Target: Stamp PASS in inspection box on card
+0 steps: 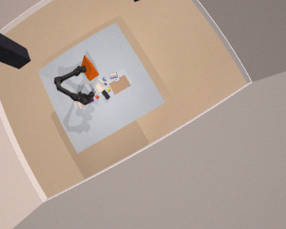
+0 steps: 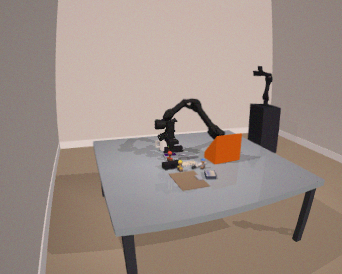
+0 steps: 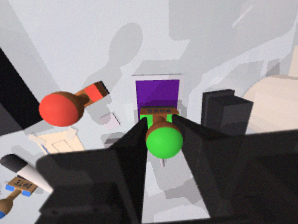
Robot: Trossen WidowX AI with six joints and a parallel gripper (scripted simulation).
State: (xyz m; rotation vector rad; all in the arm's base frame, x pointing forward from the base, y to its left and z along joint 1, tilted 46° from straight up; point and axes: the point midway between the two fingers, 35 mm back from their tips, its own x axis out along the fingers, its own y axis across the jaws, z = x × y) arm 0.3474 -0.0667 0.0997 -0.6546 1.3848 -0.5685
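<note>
Now: the purple ink pad 40 mm below my gripper tip. The rest, counted from my gripper tip: red-knobbed stamp (80 mm to the left, 20 mm below, 20 mm ahead); t-shaped pin (90 mm behind, 40 mm below); green-knobbed stamp (right at my gripper tip).
</note>
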